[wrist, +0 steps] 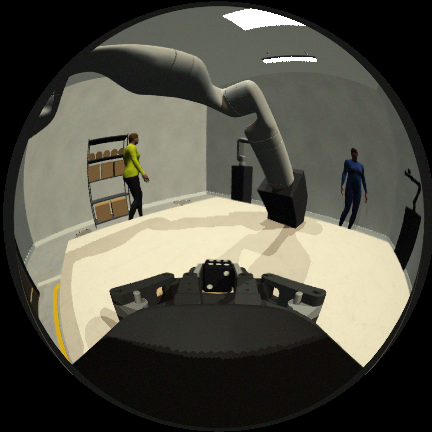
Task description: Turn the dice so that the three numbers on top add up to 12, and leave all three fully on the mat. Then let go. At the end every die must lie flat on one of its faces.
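Where they show: gripper, fingertip midpoint: [217, 271]; arm's base, link origin: [280, 178].
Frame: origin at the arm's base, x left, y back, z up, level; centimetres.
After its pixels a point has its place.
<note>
My gripper [217, 271] @[x 9.2, y -37.4, z -7.8 cm] is shut on a black die [217, 278] @[x 10.7, y -38.8, z -7.0 cm] with white pips, at the lower middle of the wrist view. The die's face towards the camera shows two pips set diagonally; its far upper face shows several pips at a steep slant. The hand is strongly tilted, so the view looks across the table towards the arm's base. Small tan-orange patches of what looks like the mat [160, 291] @[x 0.3, y -42.6, z -16.2 cm] show through the openings in the finger linkages. The rest of the mat is hidden by the gripper. The other two dice do not show in this view.
The pale table top [165, 250] @[x -12.0, y -35.3, z -16.6 cm] spreads out beyond the gripper, with arm shadows on it. The arm's black base block [285, 205] @[x 3.4, y -1.9, z -8.1 cm] stands at the far edge. Beyond the table are a shelf rack [108, 195], a person in yellow [132, 162], a person in blue [354, 175] and black pedestals [241, 183] [408, 235].
</note>
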